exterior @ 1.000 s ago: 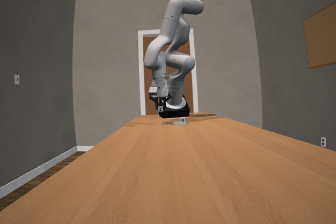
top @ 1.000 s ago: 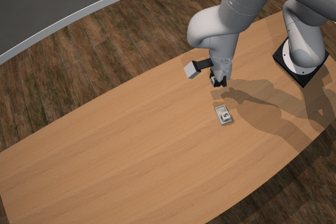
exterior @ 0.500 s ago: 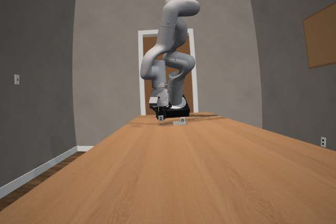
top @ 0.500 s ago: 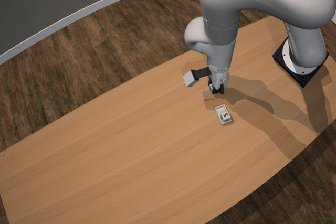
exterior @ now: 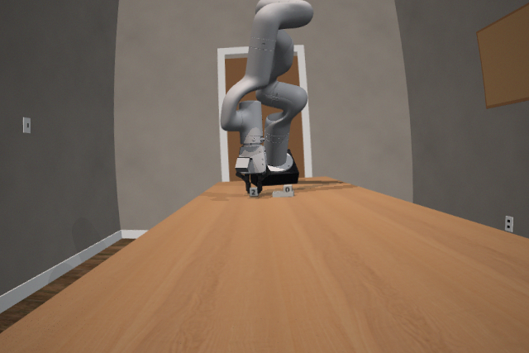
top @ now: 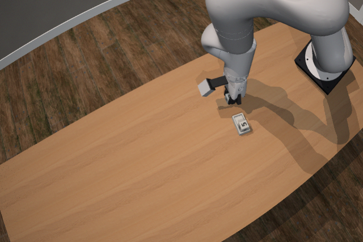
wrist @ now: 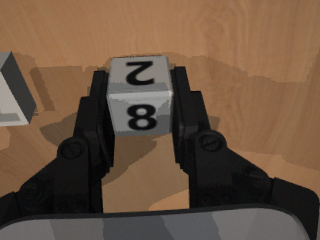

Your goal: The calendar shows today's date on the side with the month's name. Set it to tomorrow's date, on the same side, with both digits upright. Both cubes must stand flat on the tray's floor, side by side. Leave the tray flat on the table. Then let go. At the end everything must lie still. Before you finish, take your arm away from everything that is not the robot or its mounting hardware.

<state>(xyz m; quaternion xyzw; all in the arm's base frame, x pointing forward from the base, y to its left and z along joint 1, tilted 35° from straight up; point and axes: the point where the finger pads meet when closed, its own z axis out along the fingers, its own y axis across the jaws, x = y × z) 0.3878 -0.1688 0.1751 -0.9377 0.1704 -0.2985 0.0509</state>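
Right now the white digit cube is 20 mm below my hand. Round my hand: calendar tray (100 mm to the left, 40 mm ahead, 30 mm below).
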